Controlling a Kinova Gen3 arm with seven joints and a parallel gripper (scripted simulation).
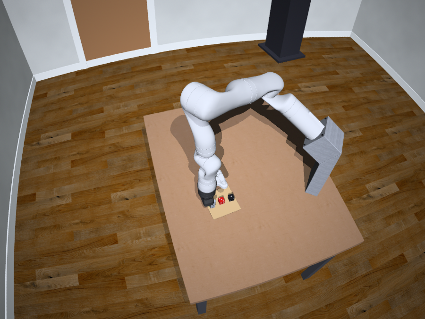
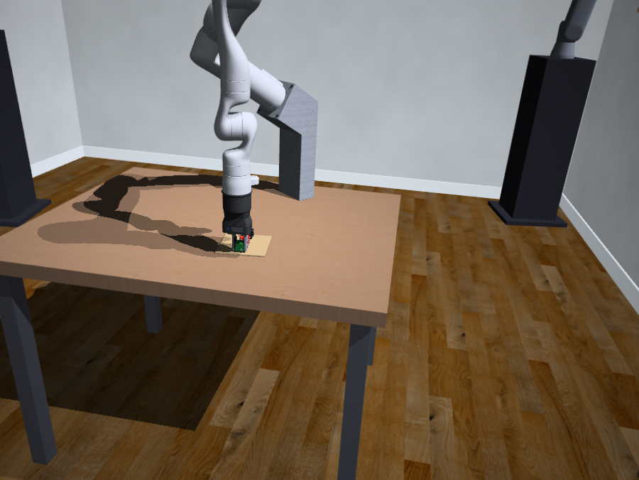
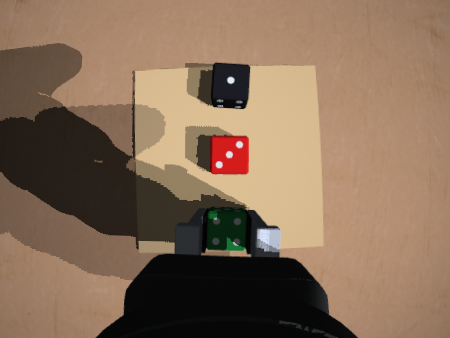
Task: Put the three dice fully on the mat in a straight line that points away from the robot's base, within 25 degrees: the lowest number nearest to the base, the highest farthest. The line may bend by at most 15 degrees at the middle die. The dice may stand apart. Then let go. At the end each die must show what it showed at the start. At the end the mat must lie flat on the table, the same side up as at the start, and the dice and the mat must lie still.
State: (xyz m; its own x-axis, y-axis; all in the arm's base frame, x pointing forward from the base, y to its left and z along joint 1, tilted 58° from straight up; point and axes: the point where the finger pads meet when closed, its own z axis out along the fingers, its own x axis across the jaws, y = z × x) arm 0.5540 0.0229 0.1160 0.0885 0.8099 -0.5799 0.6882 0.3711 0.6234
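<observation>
Now: the green die 10 mm below my hand. Also, from my hand: tan mat (50 mm behind, 30 mm below, 10 mm to the left); then red die (50 mm behind, 10 mm to the left, 10 mm below); then black die (100 mm behind, 10 mm to the left, 10 mm below).
</observation>
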